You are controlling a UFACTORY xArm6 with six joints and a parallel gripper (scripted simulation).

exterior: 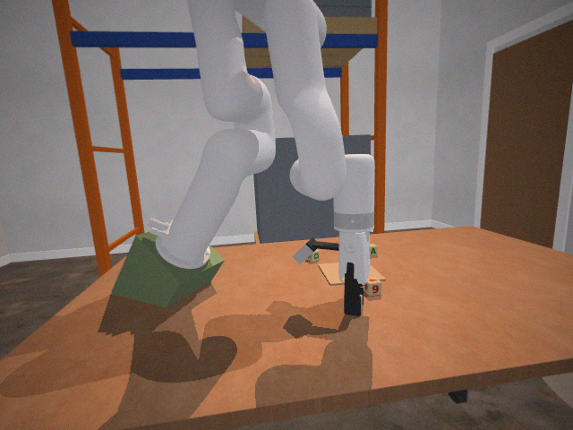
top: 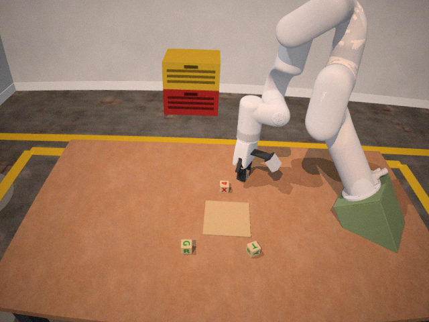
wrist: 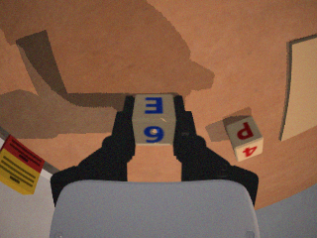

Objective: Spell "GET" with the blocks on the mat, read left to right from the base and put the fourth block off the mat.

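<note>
Right now my hand is 80 mm short of the red-lettered block, 60 mm to the right of it and 10 mm above it. Round my hand: tan mat: 180 mm to the left, 90 mm ahead, 20 mm below; then e block: 10 mm below; then t block: 320 mm to the left, 40 mm ahead, 10 mm below.
</note>
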